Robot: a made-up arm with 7 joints. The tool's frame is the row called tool.
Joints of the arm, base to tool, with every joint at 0 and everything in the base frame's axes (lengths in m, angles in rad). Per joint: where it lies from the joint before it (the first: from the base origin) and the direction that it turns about. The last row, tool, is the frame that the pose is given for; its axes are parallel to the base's.
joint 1: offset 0 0 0 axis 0 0.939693 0.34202
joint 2: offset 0 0 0 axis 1 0 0
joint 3: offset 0 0 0 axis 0 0 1
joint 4: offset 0.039 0 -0.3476 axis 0 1 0
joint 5: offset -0.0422 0 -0.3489 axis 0 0 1
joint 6: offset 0 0 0 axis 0 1 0
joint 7: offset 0 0 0 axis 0 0 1
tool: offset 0 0 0
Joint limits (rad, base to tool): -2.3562..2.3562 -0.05..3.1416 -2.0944..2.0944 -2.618..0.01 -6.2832..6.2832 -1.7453..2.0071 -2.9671..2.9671
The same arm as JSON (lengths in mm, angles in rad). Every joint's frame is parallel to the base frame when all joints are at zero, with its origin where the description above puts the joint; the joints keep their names.
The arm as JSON. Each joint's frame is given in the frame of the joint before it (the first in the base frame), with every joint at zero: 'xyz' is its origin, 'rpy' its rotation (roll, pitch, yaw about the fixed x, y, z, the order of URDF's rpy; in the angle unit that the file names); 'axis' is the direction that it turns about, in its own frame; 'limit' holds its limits. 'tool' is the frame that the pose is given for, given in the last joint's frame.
{
  "units": {
    "length": "mm",
    "angle": "rad"
  },
  "joints": [
    {
      "name": "joint 1",
      "type": "revolute",
      "origin": {
        "xyz": [
          0.0,
          0.0,
          0.0
        ],
        "rpy": [
          0.0,
          0.0,
          0.0
        ]
      },
      "axis": [
        0.0,
        0.9397,
        0.342
      ],
      "limit": {
        "lower": -2.3562,
        "upper": 2.3562
      }
    },
    {
      "name": "joint 2",
      "type": "revolute",
      "origin": {
        "xyz": [
          0.0,
          0.0,
          0.0
        ],
        "rpy": [
          0.0,
          0.0,
          0.0
        ]
      },
      "axis": [
        1.0,
        0.0,
        0.0
      ],
      "limit": {
        "lower": -0.05,
        "upper": 3.1416
      }
    },
    {
      "name": "joint 3",
      "type": "revolute",
      "origin": {
        "xyz": [
          0.0,
          0.0,
          0.0
        ],
        "rpy": [
          0.0,
          0.0,
          0.0
        ]
      },
      "axis": [
        0.0,
        0.0,
        1.0
      ],
      "limit": {
        "lower": -2.0944,
        "upper": 2.0944
      }
    },
    {
      "name": "joint 4",
      "type": "revolute",
      "origin": {
        "xyz": [
          39.0,
          0.0,
          -347.6
        ],
        "rpy": [
          0.0,
          0.0,
          0.0
        ]
      },
      "axis": [
        0.0,
        1.0,
        0.0
      ],
      "limit": {
        "lower": -2.618,
        "upper": 0.01
      }
    },
    {
      "name": "joint 5",
      "type": "revolute",
      "origin": {
        "xyz": [
          -42.2,
          0.0,
          -348.9
        ],
        "rpy": [
          0.0,
          0.0,
          0.0
        ]
      },
      "axis": [
        0.0,
        0.0,
        1.0
      ],
      "limit": {
        "lower": -6.2832,
        "upper": 6.2832
      }
    },
    {
      "name": "joint 6",
      "type": "revolute",
      "origin": {
        "xyz": [
          0.0,
          0.0,
          0.0
        ],
        "rpy": [
          0.0,
          0.0,
          0.0
        ]
      },
      "axis": [
        0.0,
        1.0,
        0.0
      ],
      "limit": {
        "lower": -1.7453,
        "upper": 2.0071
      }
    },
    {
      "name": "joint 7",
      "type": "revolute",
      "origin": {
        "xyz": [
          0.0,
          0.0,
          0.0
        ],
        "rpy": [
          0.0,
          0.0,
          0.0
        ]
      },
      "axis": [
        0.0,
        0.0,
        1.0
      ],
      "limit": {
        "lower": -2.9671,
        "upper": 2.9671
      }
    }
  ],
  "tool": {
    "origin": {
      "xyz": [
        0.0,
        0.0,
        0.0
      ],
      "rpy": [
        0.0,
        0.0,
        0.0
      ]
    }
  }
}

